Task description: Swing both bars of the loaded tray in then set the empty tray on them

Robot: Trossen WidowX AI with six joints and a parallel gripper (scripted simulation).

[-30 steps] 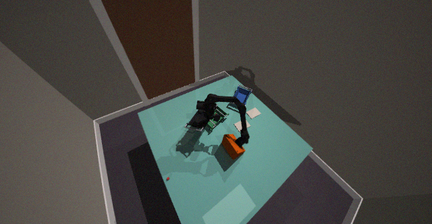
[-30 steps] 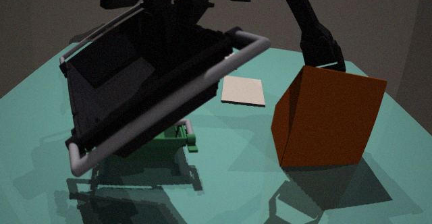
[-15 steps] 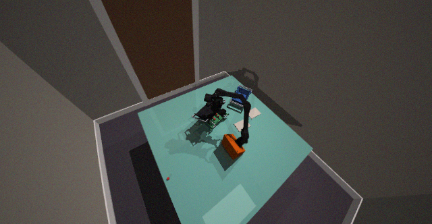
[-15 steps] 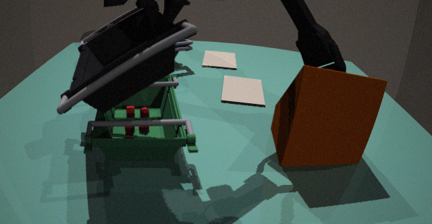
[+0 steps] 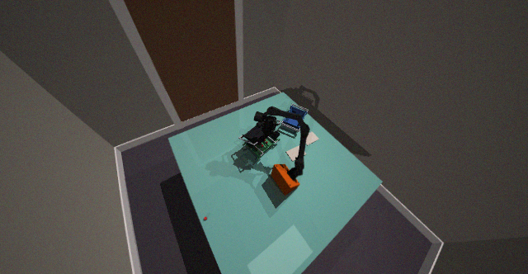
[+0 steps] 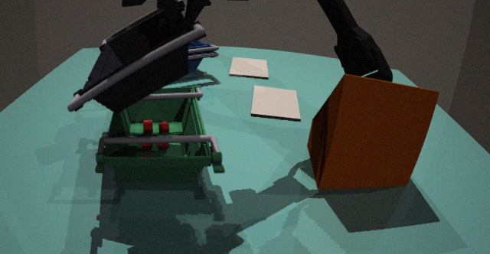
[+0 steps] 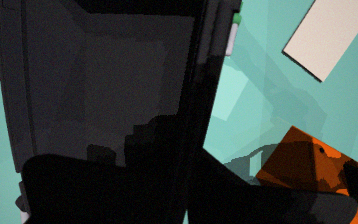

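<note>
Right now my gripper tip is 70 mm short of the black tray and 10 mm to the right of it.
</note>
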